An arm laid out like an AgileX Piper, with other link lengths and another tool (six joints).
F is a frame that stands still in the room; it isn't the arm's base.
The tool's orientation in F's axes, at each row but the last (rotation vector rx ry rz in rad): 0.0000, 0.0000, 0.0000; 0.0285, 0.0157, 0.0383; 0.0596, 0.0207, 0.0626; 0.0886, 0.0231, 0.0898; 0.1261, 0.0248, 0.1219; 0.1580, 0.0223, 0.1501; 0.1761, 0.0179, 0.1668; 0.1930, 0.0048, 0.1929; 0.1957, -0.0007, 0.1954; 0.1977, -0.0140, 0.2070; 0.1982, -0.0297, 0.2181
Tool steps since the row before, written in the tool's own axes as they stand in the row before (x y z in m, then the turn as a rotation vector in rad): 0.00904, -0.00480, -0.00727, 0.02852, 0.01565, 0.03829; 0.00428, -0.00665, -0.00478, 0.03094, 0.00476, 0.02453; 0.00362, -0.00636, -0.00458, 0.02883, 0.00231, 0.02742; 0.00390, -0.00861, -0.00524, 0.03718, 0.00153, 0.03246; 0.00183, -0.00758, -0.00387, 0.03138, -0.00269, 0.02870; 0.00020, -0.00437, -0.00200, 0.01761, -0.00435, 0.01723; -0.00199, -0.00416, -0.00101, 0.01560, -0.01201, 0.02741; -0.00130, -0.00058, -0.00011, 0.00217, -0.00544, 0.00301; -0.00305, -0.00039, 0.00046, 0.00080, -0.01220, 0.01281; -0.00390, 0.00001, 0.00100, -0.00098, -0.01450, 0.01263; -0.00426, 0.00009, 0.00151, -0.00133, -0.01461, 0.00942
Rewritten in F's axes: 0.00904, -0.00480, -0.00727, 0.02852, 0.01565, 0.03829; 0.00445, -0.00634, -0.00503, 0.03113, 0.00525, 0.02419; 0.00390, -0.00584, -0.00502, 0.02924, 0.00251, 0.02696; 0.00450, -0.00773, -0.00606, 0.03776, 0.00205, 0.03175; 0.00260, -0.00676, -0.00483, 0.03239, -0.00235, 0.02759; 0.00077, -0.00393, -0.00267, 0.01863, -0.00427, 0.01614; -0.00131, -0.00420, -0.00172, 0.01823, -0.01380, 0.02482; -0.00117, -0.00079, -0.00024, 0.00323, -0.00540, 0.00194; -0.00291, -0.00105, 0.00032, 0.00337, -0.01406, 0.01023; -0.00381, -0.00098, 0.00085, 0.00210, -0.01659, 0.00954; -0.00419, -0.00112, 0.00128, 0.00181, -0.01613, 0.00636
